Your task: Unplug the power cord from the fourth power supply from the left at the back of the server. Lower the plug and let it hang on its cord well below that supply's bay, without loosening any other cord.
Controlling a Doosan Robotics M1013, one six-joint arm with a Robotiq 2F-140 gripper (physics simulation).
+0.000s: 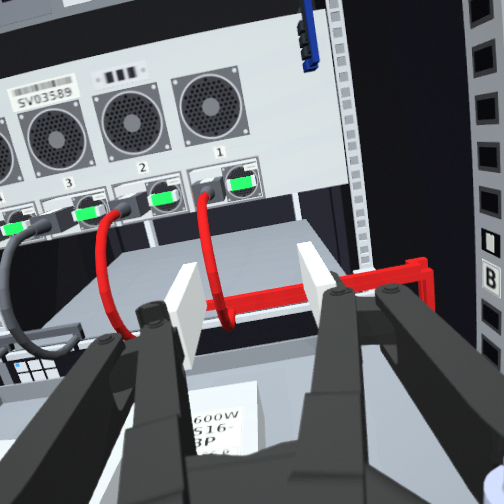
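Note:
The server's rear panel shows fans labelled 1, 2 and 3 from right to left, each with a power supply bay and a green latch below it. The rightmost supply, labelled 1 (225,185), holds a dark plug (207,190) with a red cord (212,260) looping down. Supply 2 (150,200) has a second red cord (102,270), and supply 3 (75,215) has a grey cord (10,290). Another supply is cut off at the left edge. My gripper (250,295) is open, its white pads either side of supply 1's red cord, below and in front of the plug.
A red horizontal cable bar (350,285) runs behind the fingers to the right. A perforated rack post (487,175) marked B stands at the right, with a thinner rail (350,125) beside the server. A grey unit with a 600W label (220,425) lies below. A blue clip (309,35) is at the top.

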